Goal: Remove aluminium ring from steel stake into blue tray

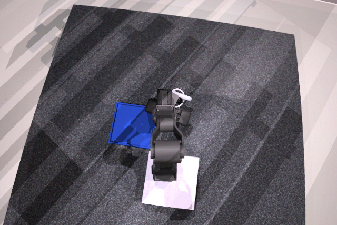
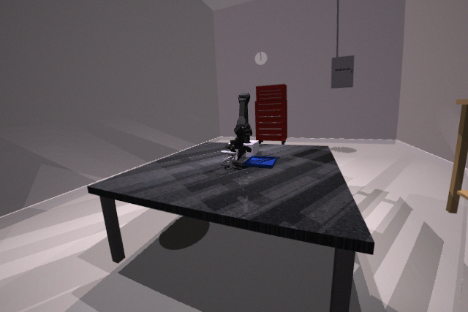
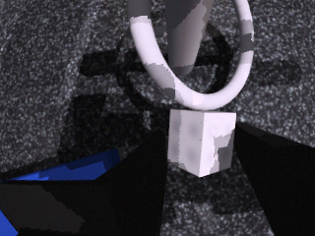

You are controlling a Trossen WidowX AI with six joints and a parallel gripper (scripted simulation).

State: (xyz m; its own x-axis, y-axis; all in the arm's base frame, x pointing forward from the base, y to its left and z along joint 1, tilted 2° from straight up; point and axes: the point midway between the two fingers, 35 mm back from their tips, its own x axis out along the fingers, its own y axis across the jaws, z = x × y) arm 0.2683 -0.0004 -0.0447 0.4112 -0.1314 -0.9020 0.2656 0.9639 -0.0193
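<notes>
Now: the aluminium ring 4 cm ahead of my gripper tip, 2 cm to the right of it and 1 cm above it. From my gripper tip the other things lie so: blue tray 8 cm behind, 16 cm to the left, 3 cm below.
</notes>
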